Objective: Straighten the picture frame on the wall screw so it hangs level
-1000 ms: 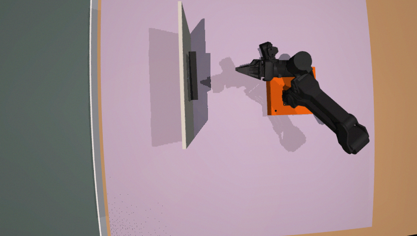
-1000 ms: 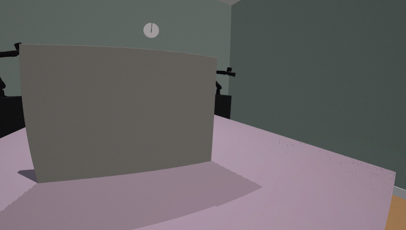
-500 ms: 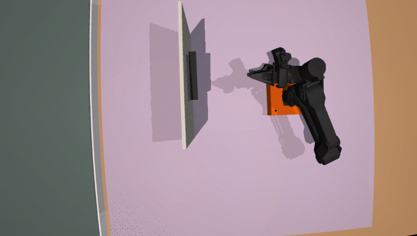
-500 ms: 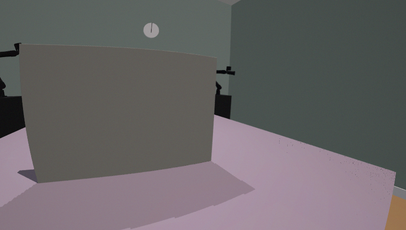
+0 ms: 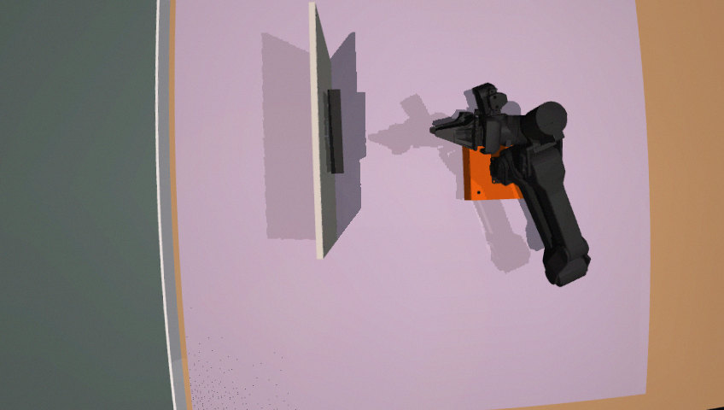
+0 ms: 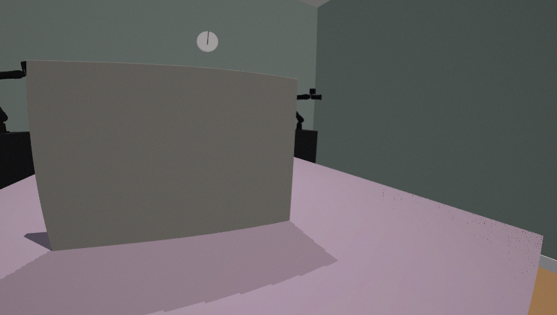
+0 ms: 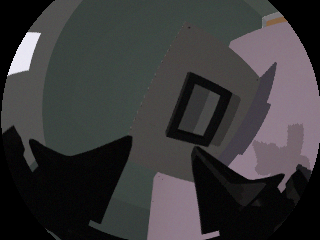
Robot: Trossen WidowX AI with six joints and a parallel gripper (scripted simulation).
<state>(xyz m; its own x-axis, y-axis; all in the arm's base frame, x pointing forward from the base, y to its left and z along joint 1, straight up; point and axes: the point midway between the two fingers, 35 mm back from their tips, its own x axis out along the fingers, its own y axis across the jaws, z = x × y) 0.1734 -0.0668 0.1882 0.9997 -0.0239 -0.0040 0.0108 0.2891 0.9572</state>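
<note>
The picture frame lies 200 mm ahead of my gripper tip, 90 mm below it and 20 mm to the right of it. Also, from my gripper tip: wall panel: 210 mm ahead, 100 mm below, 10 mm to the right.
</note>
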